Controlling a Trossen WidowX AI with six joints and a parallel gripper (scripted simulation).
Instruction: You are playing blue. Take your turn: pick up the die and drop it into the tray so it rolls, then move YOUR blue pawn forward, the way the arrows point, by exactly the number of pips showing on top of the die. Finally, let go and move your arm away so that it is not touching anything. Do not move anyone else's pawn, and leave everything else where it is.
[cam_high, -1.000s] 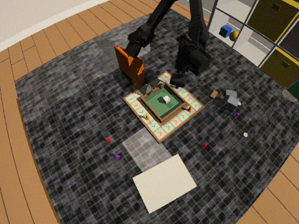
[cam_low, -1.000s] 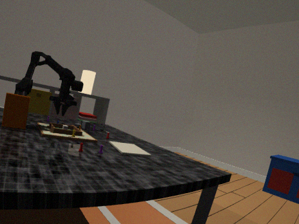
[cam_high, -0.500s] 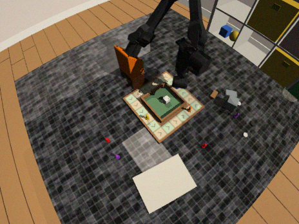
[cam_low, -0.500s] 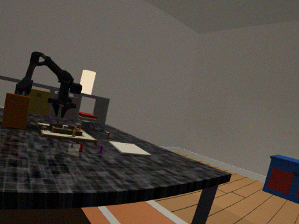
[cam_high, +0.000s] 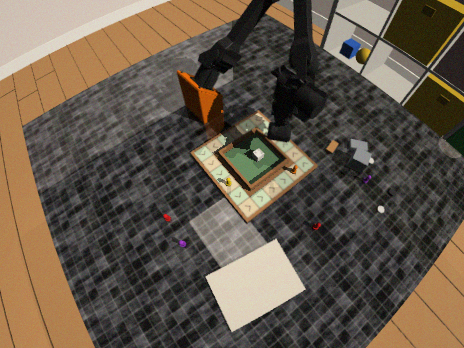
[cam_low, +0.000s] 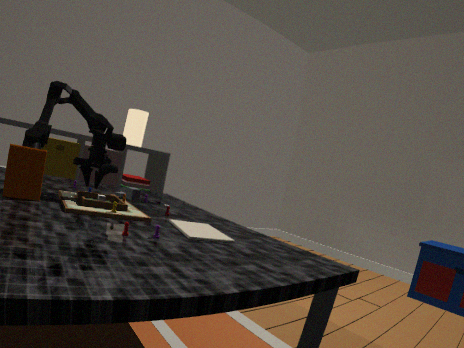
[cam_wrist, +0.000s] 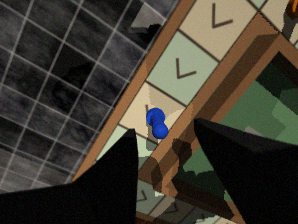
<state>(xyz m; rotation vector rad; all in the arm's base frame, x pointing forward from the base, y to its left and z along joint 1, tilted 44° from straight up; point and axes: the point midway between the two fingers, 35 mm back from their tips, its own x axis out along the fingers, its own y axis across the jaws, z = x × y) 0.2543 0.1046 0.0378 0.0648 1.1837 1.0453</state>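
My gripper tip is 1 cm past the blue pawn and 2 cm above it. Also, from my gripper tip: green tray: 1 cm ahead, 11 cm to the right, 4 cm below; then orange pawn: 13 cm ahead, 5 cm to the right, 2 cm below; then die: 2 cm ahead, 10 cm to the right, 2 cm below.
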